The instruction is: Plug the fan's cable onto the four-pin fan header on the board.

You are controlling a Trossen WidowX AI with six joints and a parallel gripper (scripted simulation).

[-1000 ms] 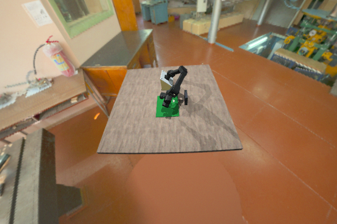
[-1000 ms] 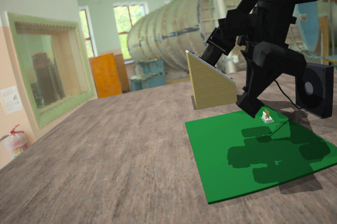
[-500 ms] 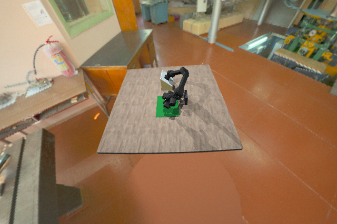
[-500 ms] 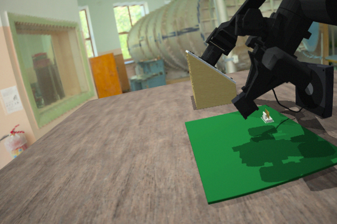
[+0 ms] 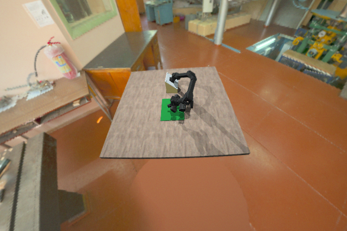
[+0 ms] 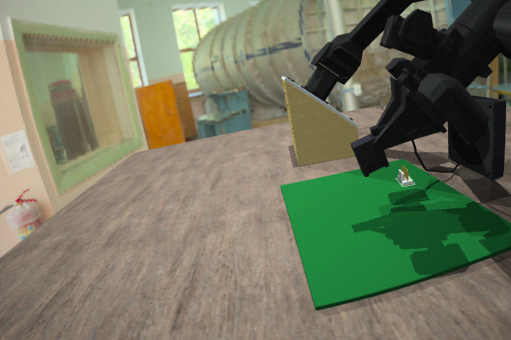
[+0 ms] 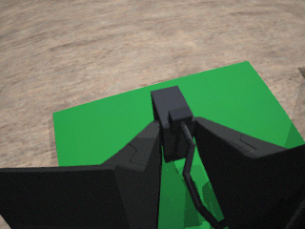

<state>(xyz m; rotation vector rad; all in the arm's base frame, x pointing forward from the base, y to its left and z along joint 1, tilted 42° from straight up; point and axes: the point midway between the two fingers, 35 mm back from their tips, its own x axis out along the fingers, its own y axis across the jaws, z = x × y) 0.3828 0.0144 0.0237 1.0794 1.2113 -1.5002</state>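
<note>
My gripper tip is 4 cm past the green board, 2 cm to the right of it and 12 cm above it. Round my gripper tip: black fan 10 cm behind, 22 cm to the left, 5 cm below; then fan header 10 cm behind, 9 cm to the left, 11 cm below; then fan plug 1 cm below.
</note>
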